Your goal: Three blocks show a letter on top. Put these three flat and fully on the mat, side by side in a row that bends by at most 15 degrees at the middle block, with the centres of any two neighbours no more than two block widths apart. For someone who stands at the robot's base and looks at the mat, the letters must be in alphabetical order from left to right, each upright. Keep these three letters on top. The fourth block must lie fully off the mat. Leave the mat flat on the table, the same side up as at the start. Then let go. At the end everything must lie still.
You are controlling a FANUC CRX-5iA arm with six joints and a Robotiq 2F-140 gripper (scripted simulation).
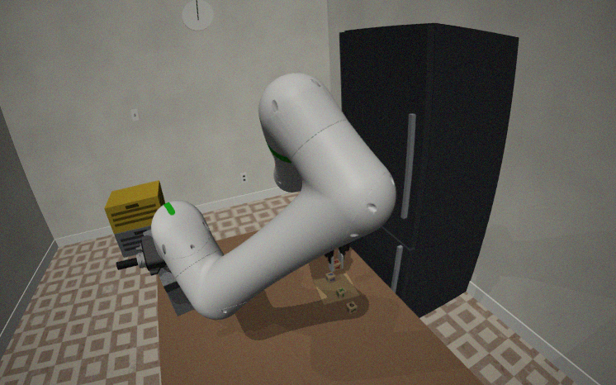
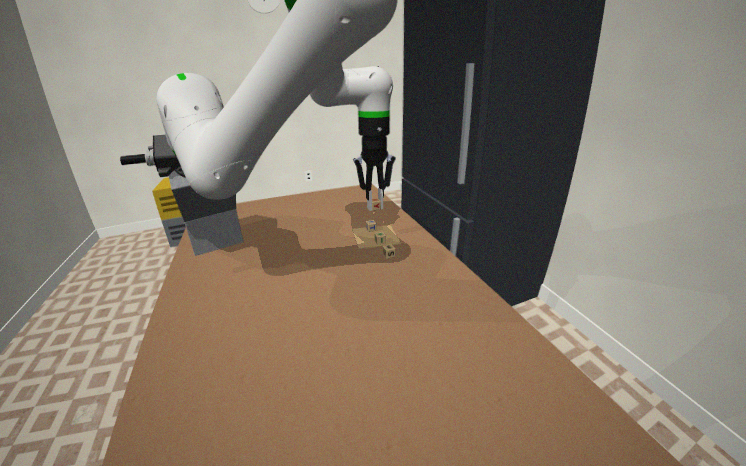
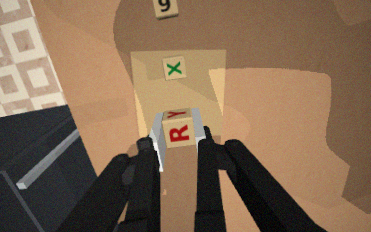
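The tan mat is 14 cm below my hand. The rest, counted from my hand: R block (2 cm below); F block (1 cm ahead, 5 cm to the left, 12 cm below); X block (1 cm behind, 5 cm to the right, 12 cm below).
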